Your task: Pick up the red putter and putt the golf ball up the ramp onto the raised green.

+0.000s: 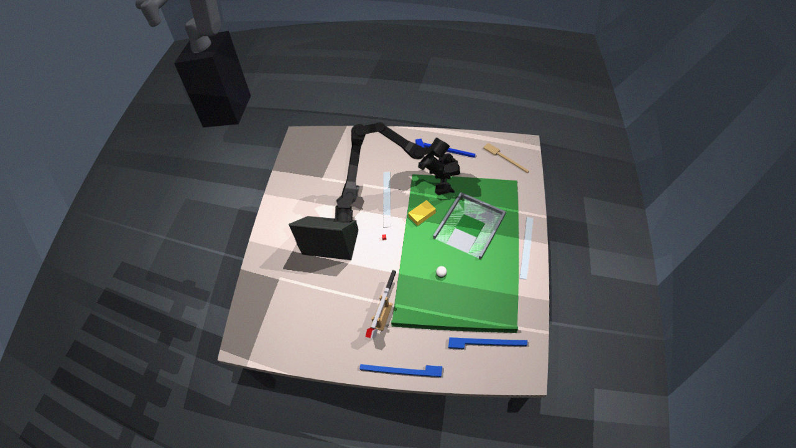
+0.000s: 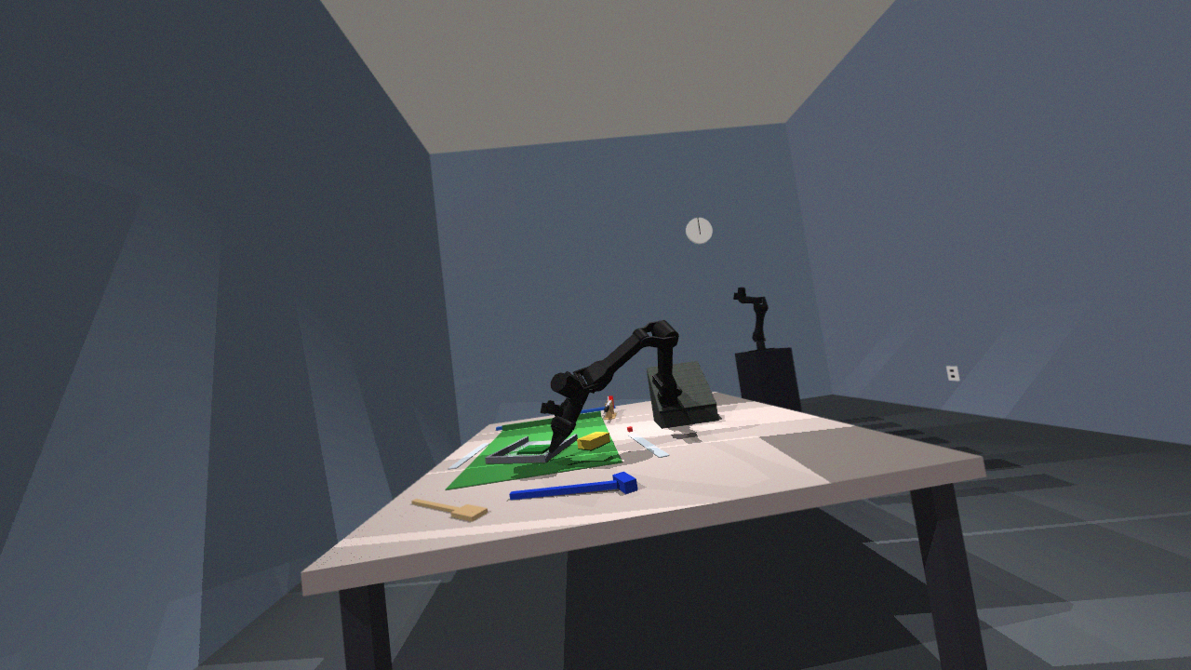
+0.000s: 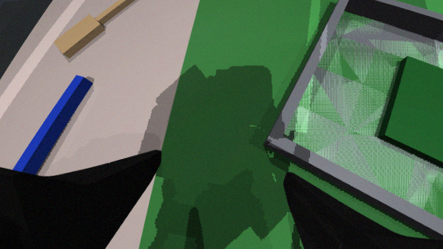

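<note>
My gripper tip is 7 cm short of the grey walled frame, 18 cm to the left of it and 4 cm above it. From my gripper tip the other things lie so: yellow block: 14 cm behind, 14 cm to the right, 3 cm below; then blue hammer: 5 cm behind, 23 cm to the left, 3 cm below; then green mat: 3 cm ahead, 30 cm to the right, 4 cm below.
</note>
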